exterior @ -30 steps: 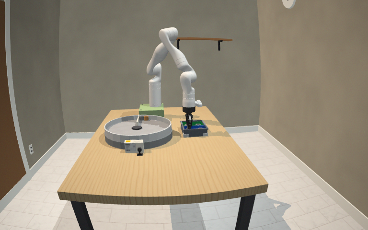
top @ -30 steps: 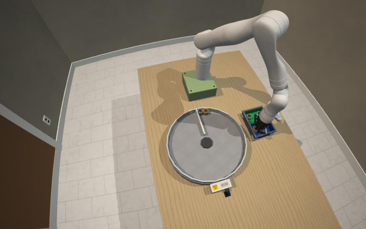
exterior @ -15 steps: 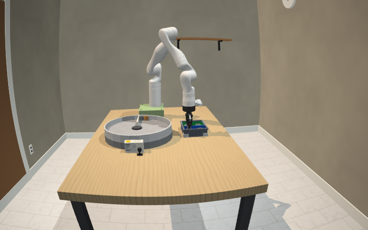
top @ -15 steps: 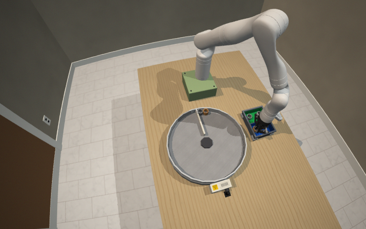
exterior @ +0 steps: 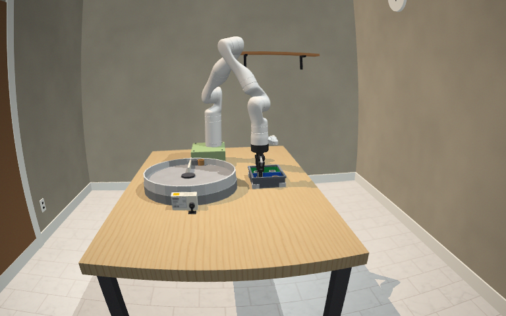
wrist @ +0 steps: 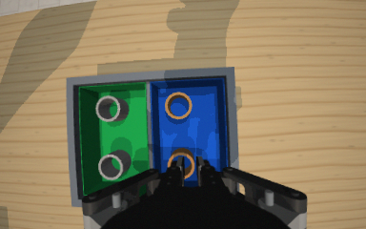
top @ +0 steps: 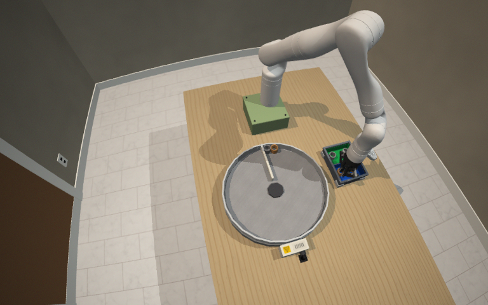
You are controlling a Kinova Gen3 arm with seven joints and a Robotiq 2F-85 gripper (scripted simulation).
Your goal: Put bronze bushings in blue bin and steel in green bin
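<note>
Right now my hand is 5 cm past the blue bin, 3 cm to the right of it and 2 cm above it. The rest, counted from my hand: turntable (3 cm ahead, 31 cm to the right, 1 cm above).
</note>
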